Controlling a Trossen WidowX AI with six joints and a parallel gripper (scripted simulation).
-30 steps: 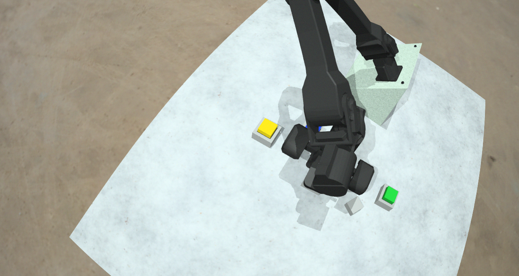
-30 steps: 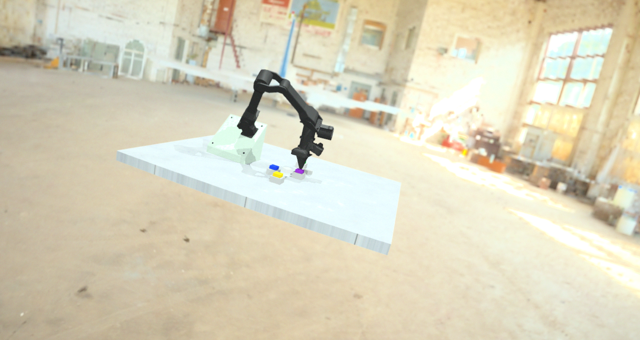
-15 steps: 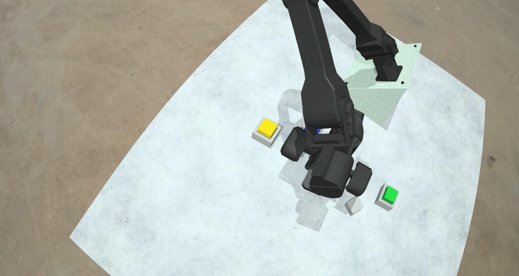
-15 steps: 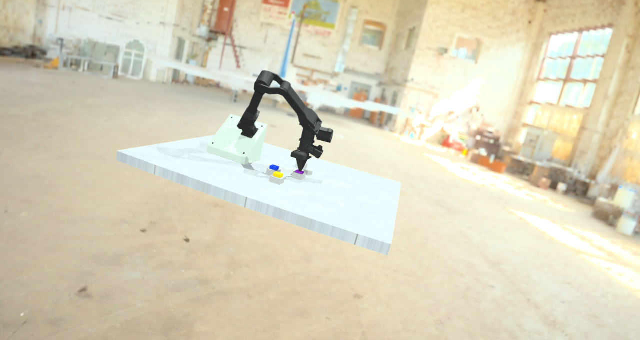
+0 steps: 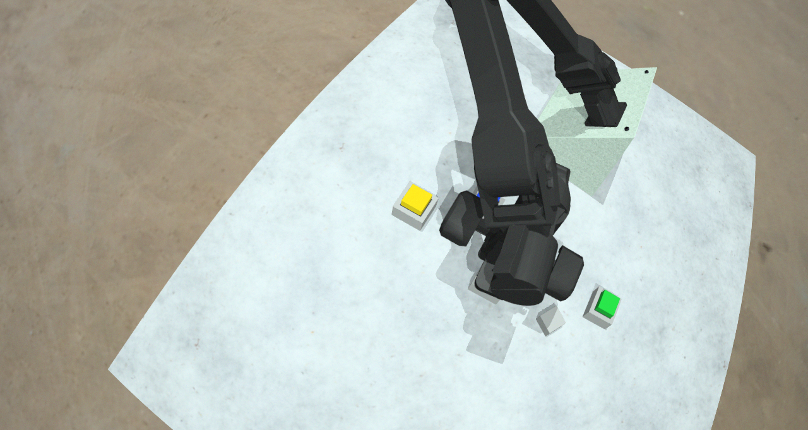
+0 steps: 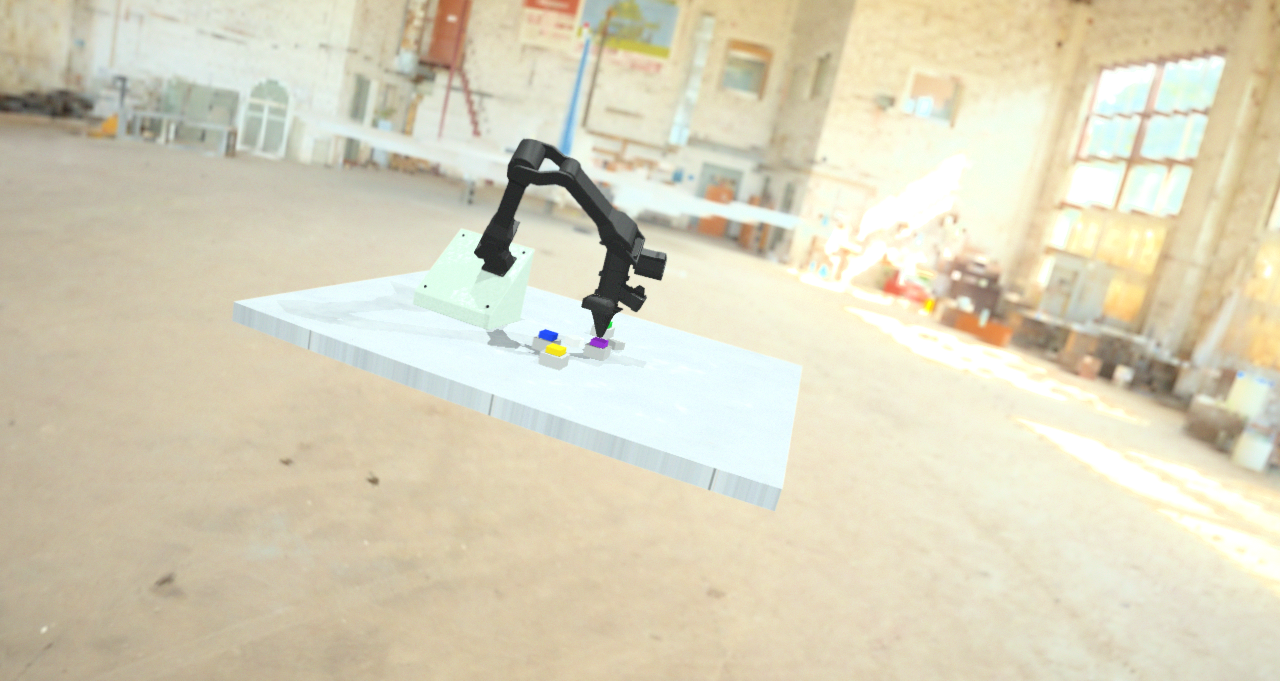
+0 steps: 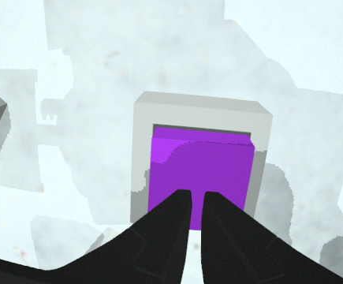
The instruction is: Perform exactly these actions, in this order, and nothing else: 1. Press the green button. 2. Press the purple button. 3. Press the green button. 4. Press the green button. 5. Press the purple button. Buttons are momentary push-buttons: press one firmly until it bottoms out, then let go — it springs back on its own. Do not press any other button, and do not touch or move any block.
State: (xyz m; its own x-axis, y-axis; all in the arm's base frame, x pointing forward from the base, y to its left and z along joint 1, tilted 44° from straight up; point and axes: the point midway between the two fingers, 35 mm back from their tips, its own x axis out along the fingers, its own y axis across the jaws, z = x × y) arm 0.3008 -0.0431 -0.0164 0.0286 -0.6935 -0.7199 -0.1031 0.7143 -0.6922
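My gripper tip is now 2 cm above the purple button. Round my gripper tip: white block 7 cm behind, 3 cm to the left, 3 cm below; grey block 11 cm to the left, 3 cm below; blue button 9 cm behind, 7 cm to the right, 1 cm below.
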